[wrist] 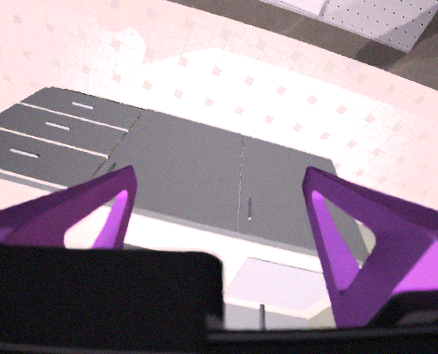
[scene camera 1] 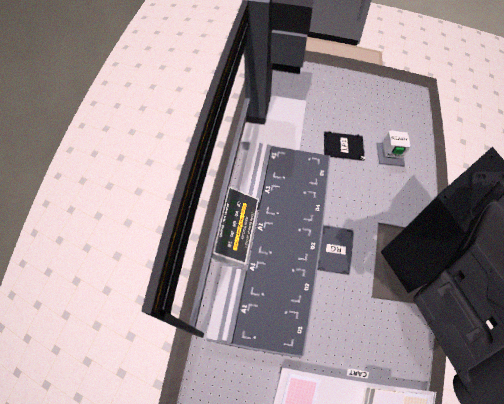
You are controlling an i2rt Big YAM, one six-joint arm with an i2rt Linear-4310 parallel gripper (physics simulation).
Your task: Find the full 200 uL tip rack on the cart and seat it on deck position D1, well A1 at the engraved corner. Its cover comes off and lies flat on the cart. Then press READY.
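The deck (scene camera 1: 285, 225) is a long dark plate in scene camera 1, with position D1 (scene camera 1: 270, 326) at its lower end and an A1 mark near its left side. The CART label (scene camera 1: 358, 373) is at the bottom edge, above a partly shown white area with a pink patch (scene camera 1: 302, 391) and a beige patch. I cannot tell a tip rack or cover there. The READY button (scene camera 1: 398, 140) is a white block with a green part, at the upper right. My gripper (wrist: 219, 175) is open and empty, its purple fingers wide apart. The fingertips do not show in scene camera 1.
The dark arm (scene camera 1: 465, 280) covers the right side. A black LP1 plate (scene camera 1: 334, 145) and a grey RG plate (scene camera 1: 336, 265) lie right of the deck. A tilted screen (scene camera 1: 225, 230) and tall dark frame (scene camera 1: 200, 150) stand left. Grey cabinets (wrist: 185, 165) and tiled floor show in the wrist view.
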